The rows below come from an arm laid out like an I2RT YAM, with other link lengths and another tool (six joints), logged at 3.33 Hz.
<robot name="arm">
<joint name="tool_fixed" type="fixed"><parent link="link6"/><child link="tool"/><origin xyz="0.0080 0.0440 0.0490" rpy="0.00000 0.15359 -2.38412"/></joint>
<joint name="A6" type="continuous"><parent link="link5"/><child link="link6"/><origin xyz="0.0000 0.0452 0.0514" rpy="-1.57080 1.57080 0.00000"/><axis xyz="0 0 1"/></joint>
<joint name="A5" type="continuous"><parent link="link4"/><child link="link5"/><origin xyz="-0.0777 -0.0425 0.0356" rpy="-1.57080 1.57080 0.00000"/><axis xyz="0 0 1"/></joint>
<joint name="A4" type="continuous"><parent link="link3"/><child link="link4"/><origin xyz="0.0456 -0.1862 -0.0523" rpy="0.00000 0.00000 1.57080"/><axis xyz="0 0 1"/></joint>
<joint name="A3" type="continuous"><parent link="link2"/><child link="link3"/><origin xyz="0.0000 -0.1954 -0.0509" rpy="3.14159 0.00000 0.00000"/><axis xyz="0 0 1"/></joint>
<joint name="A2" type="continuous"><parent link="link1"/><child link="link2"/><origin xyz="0.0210 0.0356 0.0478" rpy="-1.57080 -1.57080 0.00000"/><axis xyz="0 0 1"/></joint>
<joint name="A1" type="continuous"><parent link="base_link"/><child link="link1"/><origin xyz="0.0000 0.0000 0.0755" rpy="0.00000 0.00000 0.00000"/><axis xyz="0 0 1"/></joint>
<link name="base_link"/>
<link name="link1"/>
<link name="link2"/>
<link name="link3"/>
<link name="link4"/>
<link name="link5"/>
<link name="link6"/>
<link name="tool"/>
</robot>
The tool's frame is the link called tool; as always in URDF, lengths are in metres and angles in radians. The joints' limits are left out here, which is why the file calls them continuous.
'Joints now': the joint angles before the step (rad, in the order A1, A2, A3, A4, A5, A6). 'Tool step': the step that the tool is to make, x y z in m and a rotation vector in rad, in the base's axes. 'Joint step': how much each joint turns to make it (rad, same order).
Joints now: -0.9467 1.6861 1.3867 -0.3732 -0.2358 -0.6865
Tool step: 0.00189 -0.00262 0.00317 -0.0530 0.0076 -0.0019
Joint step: 0.0048 0.0020 -0.0120 0.0468 0.0280 -0.0260
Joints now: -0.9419 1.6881 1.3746 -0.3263 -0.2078 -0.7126
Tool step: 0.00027 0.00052 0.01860 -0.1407 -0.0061 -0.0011
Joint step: 0.0087 -0.0429 -0.0486 0.1118 0.0516 -0.0608
